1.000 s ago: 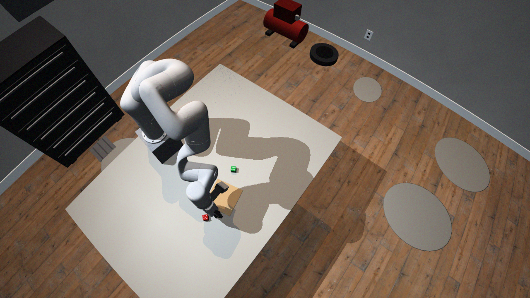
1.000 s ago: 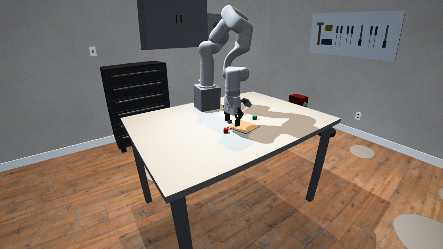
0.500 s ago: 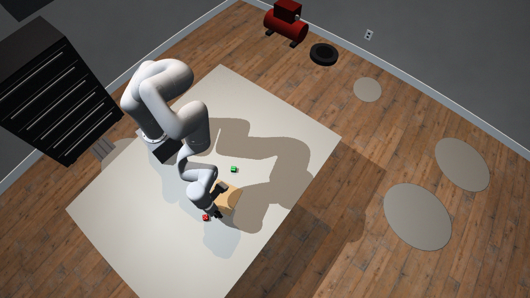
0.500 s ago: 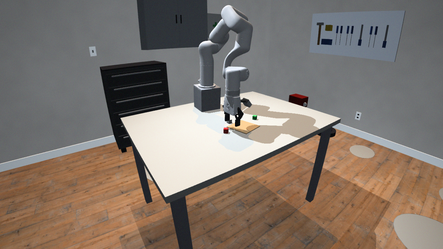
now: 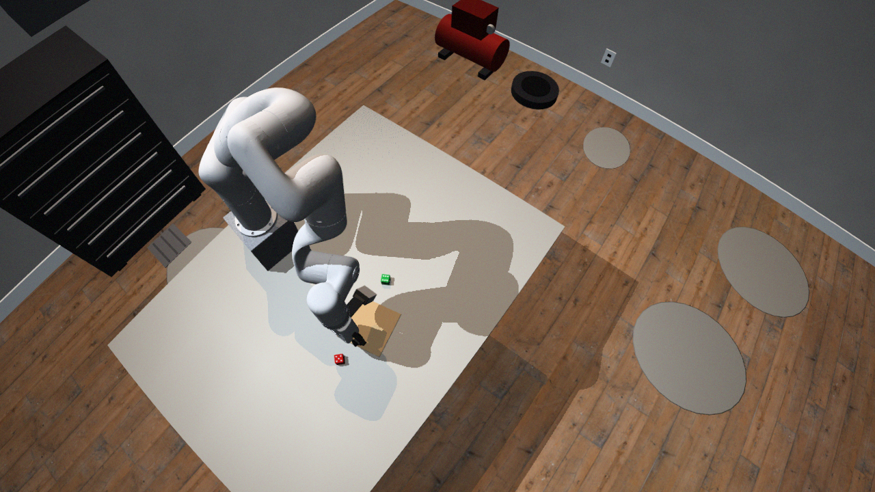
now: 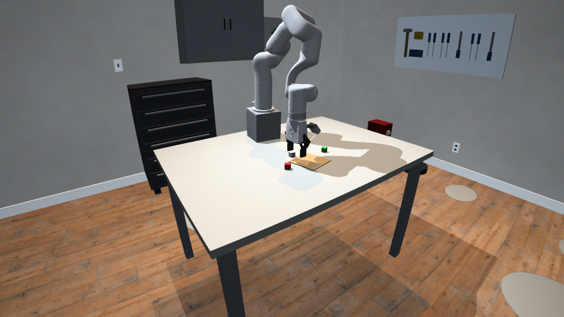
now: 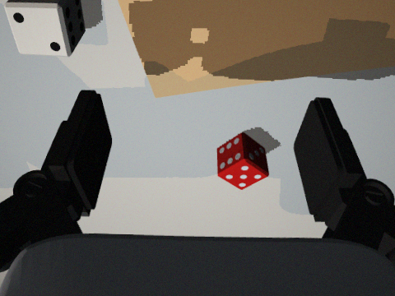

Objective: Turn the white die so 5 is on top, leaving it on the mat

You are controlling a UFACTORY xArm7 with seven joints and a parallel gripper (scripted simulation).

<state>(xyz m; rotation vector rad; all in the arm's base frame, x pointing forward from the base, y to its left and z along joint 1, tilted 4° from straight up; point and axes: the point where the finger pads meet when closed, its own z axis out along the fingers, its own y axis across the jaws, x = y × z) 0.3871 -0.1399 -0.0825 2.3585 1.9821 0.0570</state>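
My gripper is now 7 cm past the white die, 4 cm to the right of it and 4 cm above it. Also, from my hand: green die 1 cm ahead, 20 cm to the left, 4 cm below; red die 2 cm ahead, 7 cm to the right, 4 cm below; tan mat 3 cm ahead, 6 cm to the left, 5 cm below.
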